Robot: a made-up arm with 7 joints.
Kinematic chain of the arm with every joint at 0, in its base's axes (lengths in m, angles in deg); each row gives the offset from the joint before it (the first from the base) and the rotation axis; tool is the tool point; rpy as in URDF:
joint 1: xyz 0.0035 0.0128 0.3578 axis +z
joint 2: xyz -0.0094 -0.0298 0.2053 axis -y
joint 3: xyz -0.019 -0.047 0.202 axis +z
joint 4: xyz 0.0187 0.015 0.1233 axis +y
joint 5: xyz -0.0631 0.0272 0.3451 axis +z
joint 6: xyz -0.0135 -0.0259 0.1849 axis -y
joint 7: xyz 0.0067 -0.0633 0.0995 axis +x
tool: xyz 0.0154 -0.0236 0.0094 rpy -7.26 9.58 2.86
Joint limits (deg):
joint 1: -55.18..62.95
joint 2: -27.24..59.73
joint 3: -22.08..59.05
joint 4: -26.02..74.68
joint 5: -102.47..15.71
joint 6: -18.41..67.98
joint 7: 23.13..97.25
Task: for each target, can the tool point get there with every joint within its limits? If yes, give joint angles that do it. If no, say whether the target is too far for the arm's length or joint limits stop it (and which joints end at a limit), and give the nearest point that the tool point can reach.
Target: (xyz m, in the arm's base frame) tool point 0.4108 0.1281 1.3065
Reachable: yes | joints 31.52 8.97 2.80 66.44 -8.08 22.64 49.95
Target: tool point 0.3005 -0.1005 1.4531
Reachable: yes | joints -45.14 -12.57 52.67 35.42 -84.75 5.75 43.42
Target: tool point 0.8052 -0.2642 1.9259
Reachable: no: too far | nearest point 0.4877 -0.1545 1.3974 | short by 0.626 m
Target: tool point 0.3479 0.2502 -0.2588
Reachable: no: joint limits stop it (at a limit: joint 2, joint 4, joint 5, joint 6, joint 7) | nearest point 0.6152 0.4345 0.7196 | short by 1.031 m
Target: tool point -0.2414 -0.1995 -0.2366
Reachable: no: joint limits stop it (at a limit: joint 2, joint 4, joint 6, joint 7) | nearest point -0.6723 -0.5730 0.5564 | short by 0.977 m
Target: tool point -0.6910 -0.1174 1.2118
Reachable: yes | joints -9.39 35.08 32.91 -11.24 -9.81 25.71 59.56
